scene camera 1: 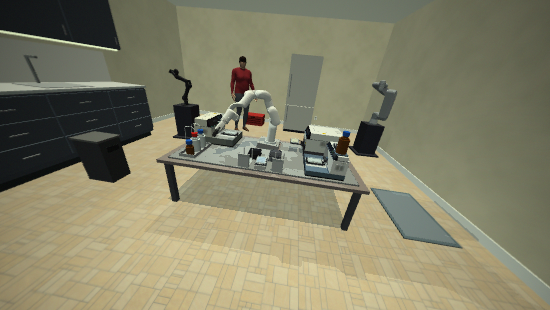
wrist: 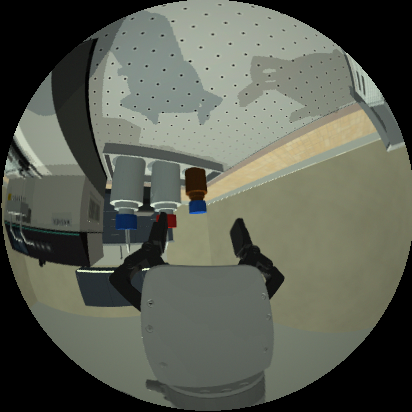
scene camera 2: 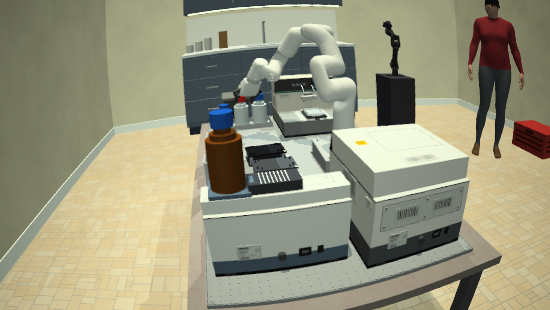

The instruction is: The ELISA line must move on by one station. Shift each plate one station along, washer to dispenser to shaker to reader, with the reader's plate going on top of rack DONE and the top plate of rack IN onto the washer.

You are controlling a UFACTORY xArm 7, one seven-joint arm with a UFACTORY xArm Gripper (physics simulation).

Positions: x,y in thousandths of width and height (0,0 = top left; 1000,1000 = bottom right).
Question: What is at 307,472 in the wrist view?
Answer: A blue-capped white bottle.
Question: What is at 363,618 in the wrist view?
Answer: The gripper.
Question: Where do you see a brown bottle with blue cap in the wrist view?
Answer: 475,441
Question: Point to a brown bottle with blue cap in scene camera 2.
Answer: At 408,485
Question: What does the gripper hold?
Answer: Nothing.
